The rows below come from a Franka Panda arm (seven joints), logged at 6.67 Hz.
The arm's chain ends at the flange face. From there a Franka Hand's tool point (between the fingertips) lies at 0.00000 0.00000 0.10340 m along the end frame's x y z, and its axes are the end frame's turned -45 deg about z.
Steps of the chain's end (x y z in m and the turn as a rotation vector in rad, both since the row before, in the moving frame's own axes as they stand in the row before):
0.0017, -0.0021, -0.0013, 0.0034, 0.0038, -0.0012
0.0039, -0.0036, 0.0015, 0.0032, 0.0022, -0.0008
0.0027, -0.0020, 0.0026, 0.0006, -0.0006, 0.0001
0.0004, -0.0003, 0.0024, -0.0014, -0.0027, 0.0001
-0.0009, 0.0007, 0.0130, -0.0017, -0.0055, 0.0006
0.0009, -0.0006, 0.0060, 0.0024, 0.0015, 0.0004
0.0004, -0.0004, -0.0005, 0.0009, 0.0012, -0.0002
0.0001, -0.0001, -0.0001, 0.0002, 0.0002, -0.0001
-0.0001, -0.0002, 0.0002, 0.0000, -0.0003, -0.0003
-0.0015, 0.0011, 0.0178, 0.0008, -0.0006, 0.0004
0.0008, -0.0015, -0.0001, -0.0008, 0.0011, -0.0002
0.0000, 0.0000, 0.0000, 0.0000, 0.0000, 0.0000
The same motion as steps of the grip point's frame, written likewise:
0.0032, -0.0003, -0.0013, -0.0003, 0.0051, -0.0012
0.0057, 0.0001, 0.0015, 0.0007, 0.0038, -0.0008
0.0033, 0.0004, 0.0026, 0.0008, 0.0000, 0.0001
0.0002, 0.0000, 0.0024, 0.0009, -0.0029, 0.0001
-0.0017, -0.0004, 0.0130, 0.0027, -0.0051, 0.0006
0.0013, 0.0001, 0.0060, 0.0006, 0.0028, 0.0004
0.0007, 0.0000, -0.0005, -0.0002, 0.0015, -0.0002
0.0002, 0.0000, -0.0001, 0.0000, 0.0003, -0.0001
0.0000, -0.0002, 0.0002, 0.0002, -0.0002, -0.0003
-0.0018, -0.0004, 0.0178, 0.0010, 0.0001, 0.0004
0.0016, -0.0004, -0.0001, -0.0013, 0.0002, -0.0002
0.0000, 0.0000, 0.0000, 0.0000, 0.0000, 0.0000

